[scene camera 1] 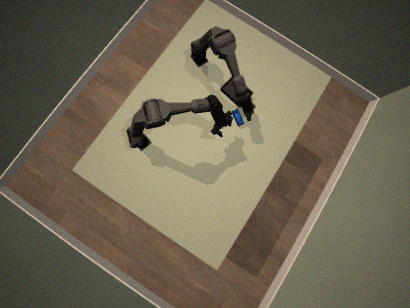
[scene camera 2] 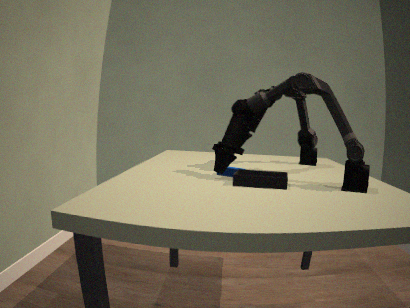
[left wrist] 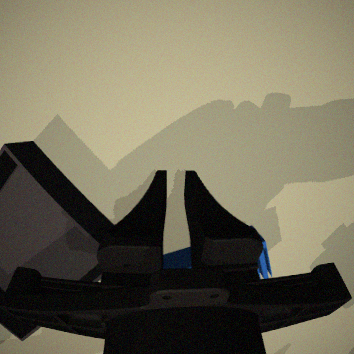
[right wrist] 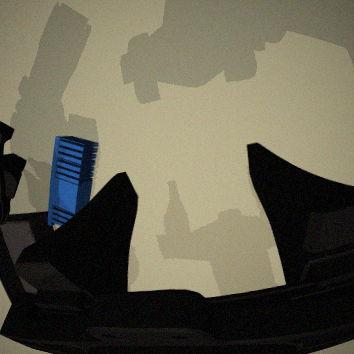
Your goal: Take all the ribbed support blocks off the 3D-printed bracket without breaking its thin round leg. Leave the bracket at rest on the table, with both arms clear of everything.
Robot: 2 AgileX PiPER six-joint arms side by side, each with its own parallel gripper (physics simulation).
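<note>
The blue bracket (scene camera 1: 238, 117) (scene camera 2: 229, 171) (left wrist: 177, 259) (right wrist: 75, 175) lies on the table, with ribbed blocks (right wrist: 70, 155) showing on it in the right wrist view. Its thin round leg cannot be made out. My left gripper (scene camera 1: 249, 119) (scene camera 2: 219, 172) (left wrist: 175, 181) is at the bracket, its fingers a narrow gap apart. Blue shows through the gap near the finger bases and beside one finger, and the fingers hide the rest. No grip on it is visible. My right gripper (scene camera 1: 225, 127) (right wrist: 187, 172) is wide open and empty, beside the bracket, with one finger partly in front of it.
A black open box (scene camera 2: 260, 179) (left wrist: 60, 185) stands on the table (scene camera 1: 165, 215) (scene camera 2: 150, 210) close to the bracket, partly under the left arm in scene camera 1. Both arms reach in close together around the bracket. Arm shadows cross the table.
</note>
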